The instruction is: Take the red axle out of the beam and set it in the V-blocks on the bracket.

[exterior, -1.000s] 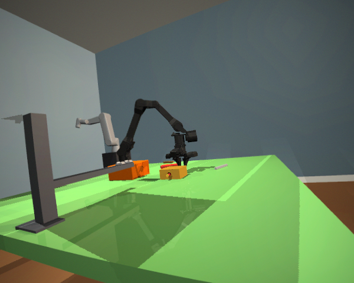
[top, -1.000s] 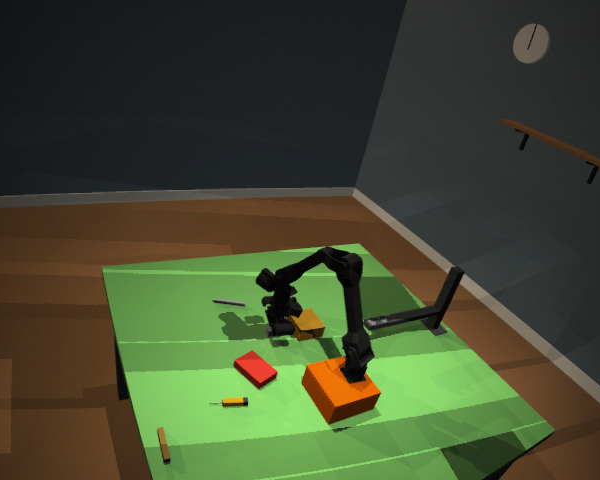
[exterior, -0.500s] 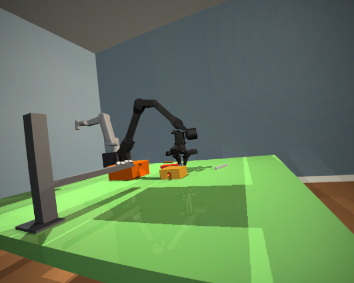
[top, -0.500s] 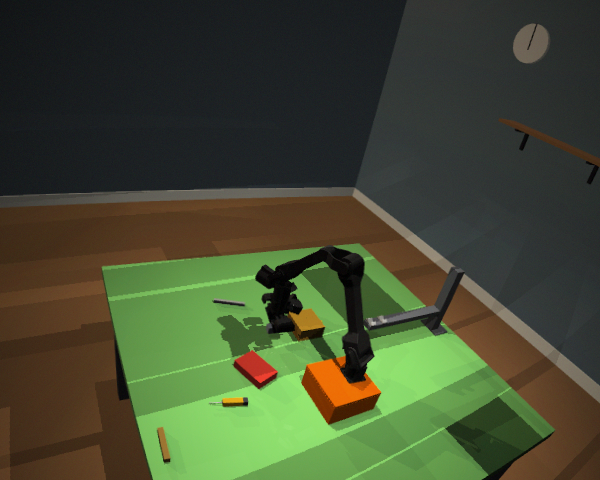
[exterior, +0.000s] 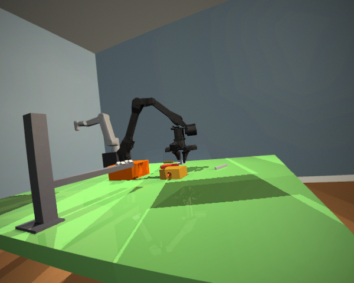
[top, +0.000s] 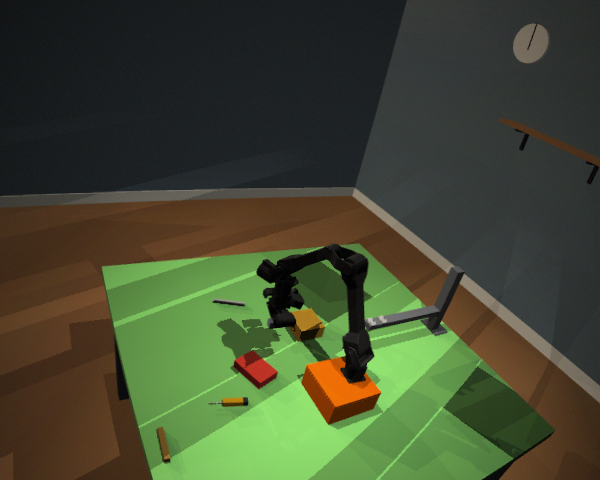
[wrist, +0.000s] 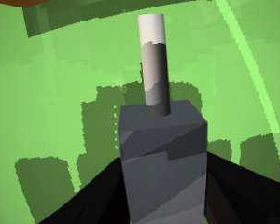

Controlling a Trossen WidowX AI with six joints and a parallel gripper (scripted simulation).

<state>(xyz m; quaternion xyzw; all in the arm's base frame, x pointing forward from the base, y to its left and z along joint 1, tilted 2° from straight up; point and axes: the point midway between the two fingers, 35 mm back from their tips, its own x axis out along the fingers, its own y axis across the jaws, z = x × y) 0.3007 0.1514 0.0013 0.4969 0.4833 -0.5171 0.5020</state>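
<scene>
My gripper tip is now 13 cm to the left of the orange-yellow beam, 3 cm above it and 1 cm short of it. Round my gripper tip: grey block 2 cm to the right, 1 cm above; red block 16 cm behind, 12 cm to the left, 4 cm below; grey rod 20 cm ahead, 11 cm to the left, 5 cm below.
</scene>
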